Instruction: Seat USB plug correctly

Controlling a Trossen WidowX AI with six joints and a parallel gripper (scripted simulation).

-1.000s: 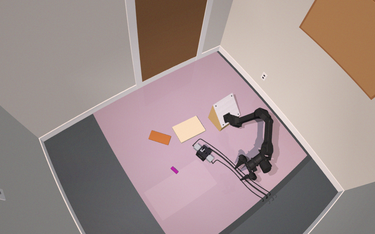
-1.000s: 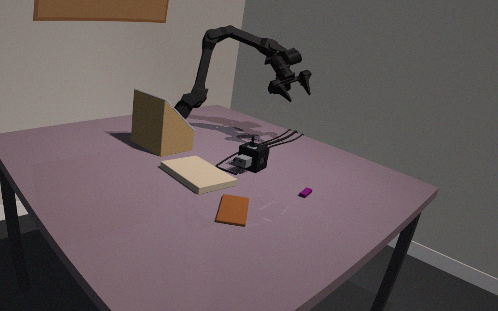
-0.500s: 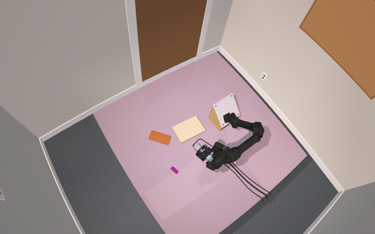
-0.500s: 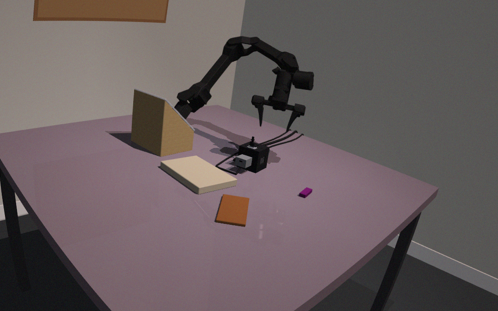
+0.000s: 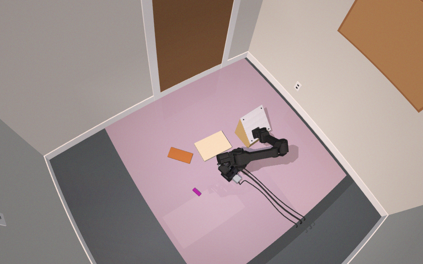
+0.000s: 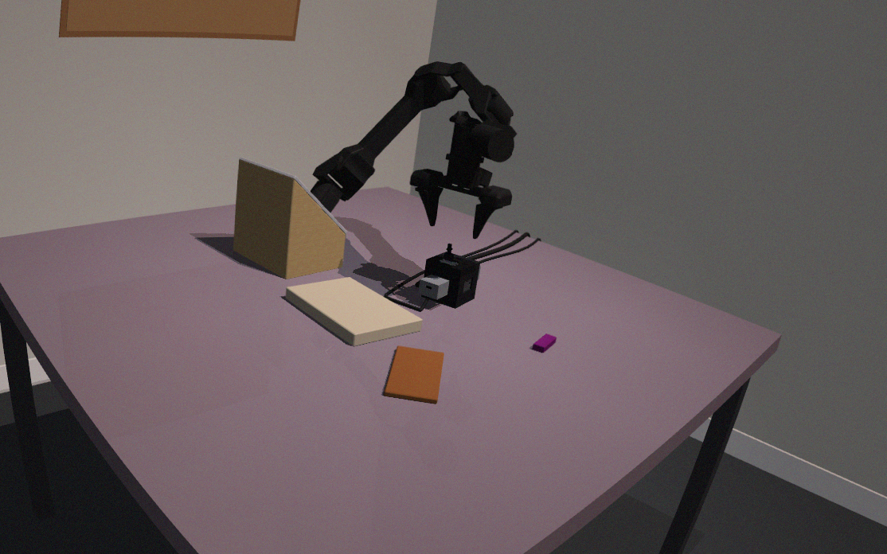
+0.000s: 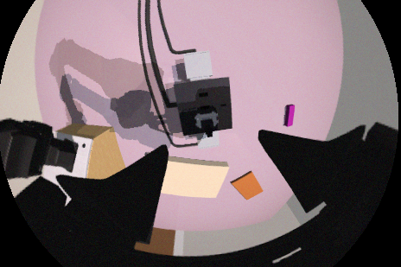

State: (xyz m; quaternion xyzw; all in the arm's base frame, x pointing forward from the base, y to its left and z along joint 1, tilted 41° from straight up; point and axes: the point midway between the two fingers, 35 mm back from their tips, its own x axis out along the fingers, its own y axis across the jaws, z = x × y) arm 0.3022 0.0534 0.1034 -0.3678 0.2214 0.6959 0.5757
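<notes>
Right now my gripper tip is 40 mm above the USB plug. From my gripper tip the other things lie so: magenta block: 240 mm ahead, 10 mm to the left, 130 mm below; cream slab: 20 mm behind, 210 mm to the right, 130 mm below; orange pad: 200 mm ahead, 260 mm to the right, 130 mm below.
</notes>
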